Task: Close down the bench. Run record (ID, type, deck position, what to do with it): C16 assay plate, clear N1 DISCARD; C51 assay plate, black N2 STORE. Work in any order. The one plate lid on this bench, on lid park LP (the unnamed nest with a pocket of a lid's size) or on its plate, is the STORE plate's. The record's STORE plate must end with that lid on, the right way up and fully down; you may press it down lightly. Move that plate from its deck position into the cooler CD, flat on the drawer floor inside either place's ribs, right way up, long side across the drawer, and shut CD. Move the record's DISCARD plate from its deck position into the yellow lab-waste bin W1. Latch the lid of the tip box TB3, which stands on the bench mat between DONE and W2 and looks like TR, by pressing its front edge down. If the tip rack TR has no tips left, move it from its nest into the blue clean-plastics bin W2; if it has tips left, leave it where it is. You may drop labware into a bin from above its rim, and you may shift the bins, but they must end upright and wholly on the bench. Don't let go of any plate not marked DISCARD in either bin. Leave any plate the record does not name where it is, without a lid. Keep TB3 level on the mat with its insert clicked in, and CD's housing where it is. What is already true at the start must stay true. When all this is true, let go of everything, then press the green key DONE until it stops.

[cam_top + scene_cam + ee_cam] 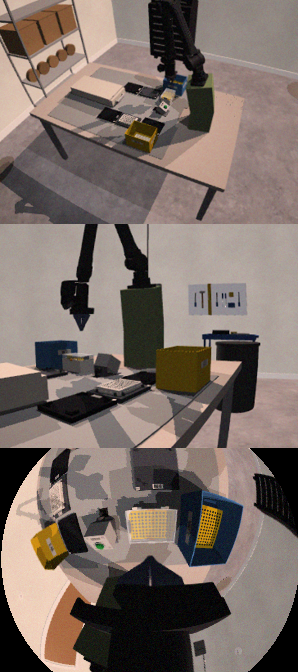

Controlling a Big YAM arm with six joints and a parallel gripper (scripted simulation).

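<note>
Right now my hand is 15 cm to the right of the green key DONE, 11 cm above it and 2 cm past it. The rest, counted from my hand: tip box TB3: 14 cm below, 2 cm ahead; DONE key block: 15 cm to the left, 13 cm below; yellow-topped tip rack TR: 17 cm to the right, 13 cm below, 2 cm ahead.
</note>
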